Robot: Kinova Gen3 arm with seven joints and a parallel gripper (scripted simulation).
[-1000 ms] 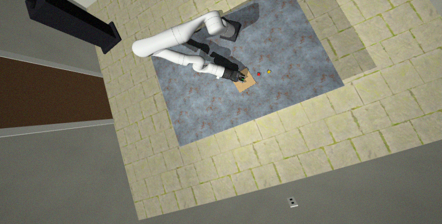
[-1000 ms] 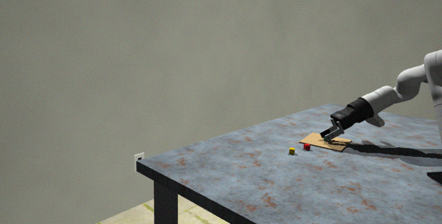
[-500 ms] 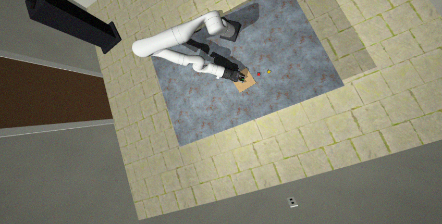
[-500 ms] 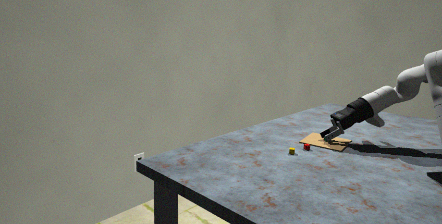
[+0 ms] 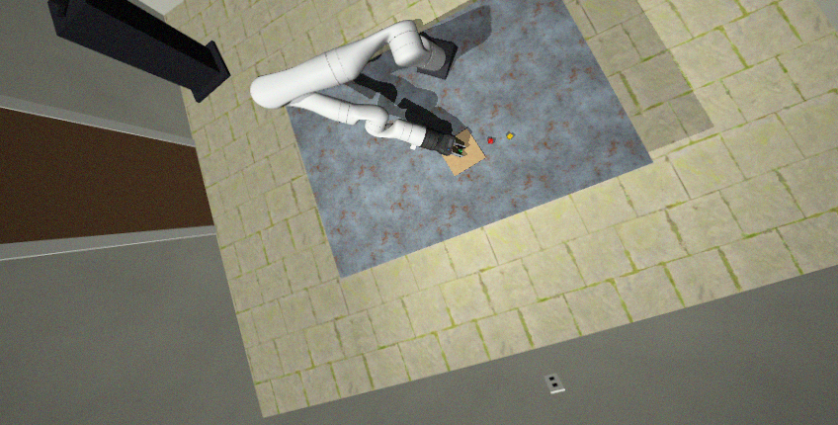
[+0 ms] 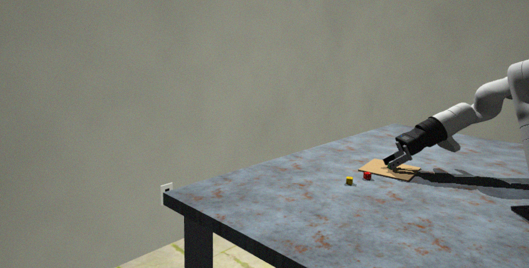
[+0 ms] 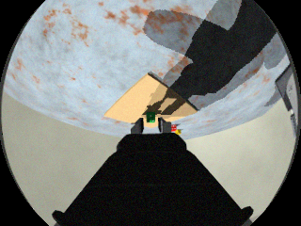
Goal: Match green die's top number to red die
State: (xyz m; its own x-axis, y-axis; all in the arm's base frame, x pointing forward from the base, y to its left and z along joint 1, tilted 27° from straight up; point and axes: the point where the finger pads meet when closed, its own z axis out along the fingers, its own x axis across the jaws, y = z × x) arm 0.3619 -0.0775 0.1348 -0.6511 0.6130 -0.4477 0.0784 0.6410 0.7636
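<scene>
The green die is 10 mm below my hand. From my hand the other things lie so: red die: 30 mm ahead, 120 mm to the left, 20 mm below; tan mat: 20 mm below; yellow die: 60 mm ahead, 190 mm to the left, 20 mm below.
</scene>
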